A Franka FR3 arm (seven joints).
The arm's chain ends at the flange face. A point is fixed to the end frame.
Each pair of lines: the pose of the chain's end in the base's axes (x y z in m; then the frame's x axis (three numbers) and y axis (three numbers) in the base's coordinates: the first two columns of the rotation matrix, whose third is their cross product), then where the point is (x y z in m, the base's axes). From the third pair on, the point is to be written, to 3 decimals.
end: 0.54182 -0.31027 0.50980 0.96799 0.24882 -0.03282 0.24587 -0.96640 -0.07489
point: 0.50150 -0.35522 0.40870
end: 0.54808 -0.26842 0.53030 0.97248 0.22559 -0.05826 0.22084 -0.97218 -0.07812
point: 0.50413 -0.31265 0.43040
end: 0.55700 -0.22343 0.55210 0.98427 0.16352 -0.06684 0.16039 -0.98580 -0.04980
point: 0.510 -0.268 0.454
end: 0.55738 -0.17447 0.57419 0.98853 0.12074 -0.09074 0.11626 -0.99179 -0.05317
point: 0.506 -0.217 0.477
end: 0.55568 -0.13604 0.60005 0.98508 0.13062 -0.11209 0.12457 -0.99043 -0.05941
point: 0.503 -0.178 0.504
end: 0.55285 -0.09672 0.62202 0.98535 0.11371 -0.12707 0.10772 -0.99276 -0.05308
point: 0.498 -0.139 0.527
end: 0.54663 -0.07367 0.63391 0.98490 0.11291 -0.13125 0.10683 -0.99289 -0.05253
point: 0.491 -0.116 0.539
